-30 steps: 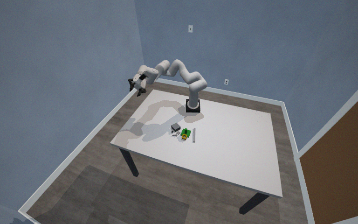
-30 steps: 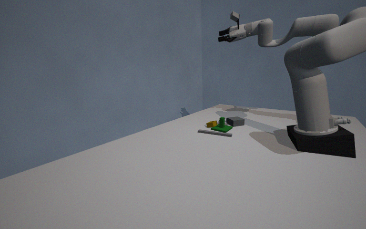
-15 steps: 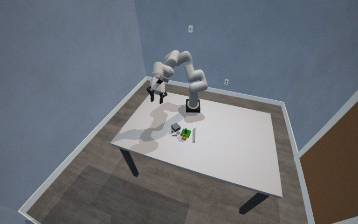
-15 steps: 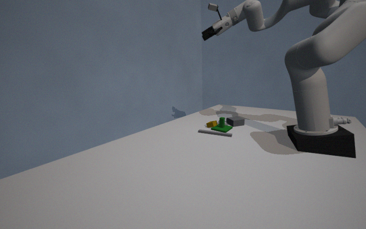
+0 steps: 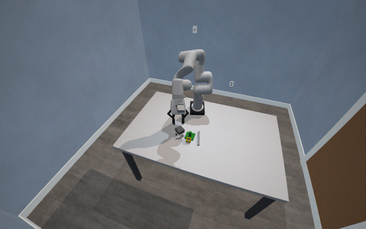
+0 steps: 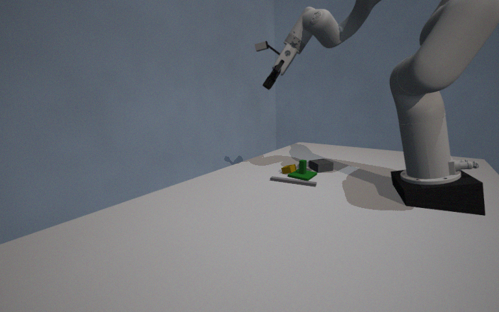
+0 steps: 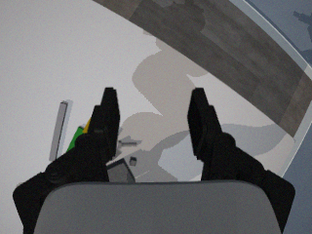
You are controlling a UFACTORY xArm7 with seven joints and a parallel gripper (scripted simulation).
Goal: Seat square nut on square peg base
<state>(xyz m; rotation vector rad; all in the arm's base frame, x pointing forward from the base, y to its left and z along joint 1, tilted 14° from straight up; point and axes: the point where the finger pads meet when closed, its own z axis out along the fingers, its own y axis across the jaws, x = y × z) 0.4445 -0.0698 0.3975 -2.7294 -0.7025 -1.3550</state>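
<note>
Now: the green base 330 mm below my hand, 170 mm behind it and 50 mm to the left of it. Round my hand: bolt (340 mm below, 120 mm behind, 30 mm to the right); then grey block (330 mm below, 200 mm behind, 50 mm to the right); then long grey bar (340 mm below, 170 mm behind, 130 mm to the left).
</note>
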